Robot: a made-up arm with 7 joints. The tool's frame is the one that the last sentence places. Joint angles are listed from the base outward.
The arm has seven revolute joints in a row. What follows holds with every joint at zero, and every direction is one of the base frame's.
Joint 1 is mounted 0.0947 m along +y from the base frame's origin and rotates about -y.
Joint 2 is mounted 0.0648 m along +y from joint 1 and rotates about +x.
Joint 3 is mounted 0.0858 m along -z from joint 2 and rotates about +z.
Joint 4 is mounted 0.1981 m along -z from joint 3 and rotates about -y.
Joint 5 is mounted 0.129 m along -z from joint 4 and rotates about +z.
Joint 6 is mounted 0.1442 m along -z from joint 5 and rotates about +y.
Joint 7 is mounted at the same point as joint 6 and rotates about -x.
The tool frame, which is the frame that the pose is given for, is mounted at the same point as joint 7; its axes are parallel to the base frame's.
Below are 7 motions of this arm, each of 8 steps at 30 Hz.
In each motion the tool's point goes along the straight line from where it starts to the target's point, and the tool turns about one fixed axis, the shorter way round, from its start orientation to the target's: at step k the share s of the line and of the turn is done. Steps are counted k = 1, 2, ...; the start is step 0. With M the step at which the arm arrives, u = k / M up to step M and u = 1 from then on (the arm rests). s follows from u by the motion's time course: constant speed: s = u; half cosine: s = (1 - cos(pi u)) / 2; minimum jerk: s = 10 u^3 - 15 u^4 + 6 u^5.
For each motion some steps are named. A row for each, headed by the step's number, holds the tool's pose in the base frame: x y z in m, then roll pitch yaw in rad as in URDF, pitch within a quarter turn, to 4 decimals.
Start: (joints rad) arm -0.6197 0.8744 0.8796 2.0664 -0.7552 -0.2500 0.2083
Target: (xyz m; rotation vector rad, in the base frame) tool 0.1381 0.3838 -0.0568 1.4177 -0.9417 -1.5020
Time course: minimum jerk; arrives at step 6
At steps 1, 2, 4, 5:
1: 0.1494 0.3960 -0.0538 1.6448 0.3685 -1.6347
2: 0.1474 0.3938 -0.0544 1.6167 0.3681 -1.6236
4: 0.1406 0.3864 -0.0562 1.5230 0.3690 -1.5867
5: 0.1385 0.3842 -0.0567 1.4949 0.3699 -1.5757

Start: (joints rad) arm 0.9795 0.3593 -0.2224 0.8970 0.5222 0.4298 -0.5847
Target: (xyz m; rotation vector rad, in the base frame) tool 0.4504 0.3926 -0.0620 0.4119 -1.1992 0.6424
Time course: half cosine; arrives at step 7
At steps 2, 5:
2: 0.4768 0.2973 -0.0713 -0.0976 -1.3534 0.7199
5: 0.4565 0.3705 -0.0642 -0.1169 -1.2663 0.8052

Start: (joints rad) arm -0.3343 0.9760 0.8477 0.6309 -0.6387 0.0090 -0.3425
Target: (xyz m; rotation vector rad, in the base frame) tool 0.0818 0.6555 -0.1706 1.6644 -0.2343 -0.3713
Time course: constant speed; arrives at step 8
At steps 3, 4, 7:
3: 0.0562 0.6490 -0.1937 1.6897 0.0190 -0.3523
4: 0.0613 0.6503 -0.1890 1.6855 0.0364 -0.3568
7: 0.0767 0.6542 -0.1752 1.6725 0.0882 -0.3706

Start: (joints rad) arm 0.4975 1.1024 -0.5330 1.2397 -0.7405 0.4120 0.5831
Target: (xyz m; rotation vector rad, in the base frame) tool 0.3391 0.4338 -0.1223 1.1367 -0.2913 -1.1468
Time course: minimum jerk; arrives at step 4
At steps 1, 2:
1: 0.3325 0.4329 -0.1423 1.0235 0.3641 -1.0979
2: 0.3354 0.4333 -0.1335 1.0434 0.3570 -1.0896

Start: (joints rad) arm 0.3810 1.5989 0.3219 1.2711 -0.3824 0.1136 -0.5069
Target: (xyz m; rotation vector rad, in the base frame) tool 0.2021 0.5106 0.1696 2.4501 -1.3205 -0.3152
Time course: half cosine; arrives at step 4
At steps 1, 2, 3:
1: 0.1963 0.5200 0.1770 2.7635 0.0553 -1.0000
2: 0.1987 0.5161 0.1739 2.7518 0.0464 -0.9983
3: 0.2011 0.5122 0.1709 2.7400 0.0375 -0.9964

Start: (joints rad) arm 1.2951 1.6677 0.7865 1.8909 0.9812 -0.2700 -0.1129
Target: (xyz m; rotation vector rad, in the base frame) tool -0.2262 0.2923 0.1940 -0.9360 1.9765 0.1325
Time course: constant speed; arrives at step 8
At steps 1, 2, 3, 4, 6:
1: -0.1546 0.3329 0.2265 -2.9576 0.8843 -2.3219
2: -0.1648 0.3271 0.2219 -2.9233 0.8871 -2.2837
3: -0.1751 0.3213 0.2172 -2.8887 0.8892 -2.2452
4: -0.1853 0.3155 0.2126 -2.8540 0.8904 -2.2066
6: -0.2057 0.3039 0.2033 -2.7844 0.8902 -2.1292

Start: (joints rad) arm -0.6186 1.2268 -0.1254 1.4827 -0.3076 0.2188 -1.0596
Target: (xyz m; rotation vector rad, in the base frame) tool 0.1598 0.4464 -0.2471 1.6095 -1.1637 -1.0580
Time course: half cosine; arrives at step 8
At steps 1, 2, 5, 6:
1: 0.1419 0.4382 -0.2665 1.8764 0.1544 -1.3590
2: 0.1439 0.4392 -0.2643 1.8729 0.1535 -1.3594
5: 0.1540 0.4438 -0.2533 1.8555 0.1486 -1.3614
6: 0.1571 0.4452 -0.2501 1.8503 0.1472 -1.3620

